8 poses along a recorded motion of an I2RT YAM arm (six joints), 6.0 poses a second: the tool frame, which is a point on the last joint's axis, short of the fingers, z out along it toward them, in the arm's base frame.
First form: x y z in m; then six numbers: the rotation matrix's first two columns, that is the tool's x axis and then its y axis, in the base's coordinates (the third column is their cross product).
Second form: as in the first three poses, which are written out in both.
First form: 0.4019 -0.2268 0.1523 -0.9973 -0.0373 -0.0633 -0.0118 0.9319 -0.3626
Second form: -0.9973 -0.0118 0.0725 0.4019; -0.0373 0.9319 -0.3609 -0.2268; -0.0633 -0.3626 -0.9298 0.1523; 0 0 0 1
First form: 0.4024 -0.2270 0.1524 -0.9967 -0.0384 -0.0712 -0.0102 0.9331 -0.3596
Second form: -0.9967 -0.0102 0.0802 0.4024; -0.0384 0.9331 -0.3577 -0.2270; -0.0712 -0.3596 -0.9304 0.1524; 0 0 0 1
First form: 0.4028 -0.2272 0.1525 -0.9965 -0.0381 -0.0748 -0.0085 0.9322 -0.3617
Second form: -0.9965 -0.0085 0.0835 0.4028; -0.0381 0.9322 -0.3598 -0.2272; -0.0748 -0.3617 -0.9293 0.1525; 0 0 0 1
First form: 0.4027 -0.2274 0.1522 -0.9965 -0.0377 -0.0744 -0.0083 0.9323 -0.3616
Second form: -0.9965 -0.0083 0.0830 0.4027; -0.0377 0.9323 -0.3597 -0.2274; -0.0744 -0.3616 -0.9293 0.1522; 0 0 0 1
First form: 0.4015 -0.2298 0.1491 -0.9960 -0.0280 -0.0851 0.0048 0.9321 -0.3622
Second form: -0.9960 0.0048 0.0895 0.4015; -0.0280 0.9321 -0.3612 -0.2298; -0.0851 -0.3622 -0.9282 0.1491; 0 0 0 1
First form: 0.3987 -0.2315 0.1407 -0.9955 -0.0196 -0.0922 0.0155 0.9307 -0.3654
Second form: -0.9955 0.0155 0.0930 0.3987; -0.0196 0.9307 -0.3652 -0.2315; -0.0922 -0.3654 -0.9262 0.1407; 0 0 0 1
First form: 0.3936 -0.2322 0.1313 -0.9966 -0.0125 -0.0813 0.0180 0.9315 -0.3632
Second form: -0.9966 0.0180 0.0803 0.3936; -0.0125 0.9315 -0.3634 -0.2322; -0.0813 -0.3632 -0.9281 0.1313; 0 0 0 1
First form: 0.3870 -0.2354 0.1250 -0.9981 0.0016 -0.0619 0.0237 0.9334 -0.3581
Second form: -0.9981 0.0237 0.0572 0.3870; 0.0016 0.9334 -0.3589 -0.2354; -0.0619 -0.3581 -0.9317 0.1250; 0 0 0 1
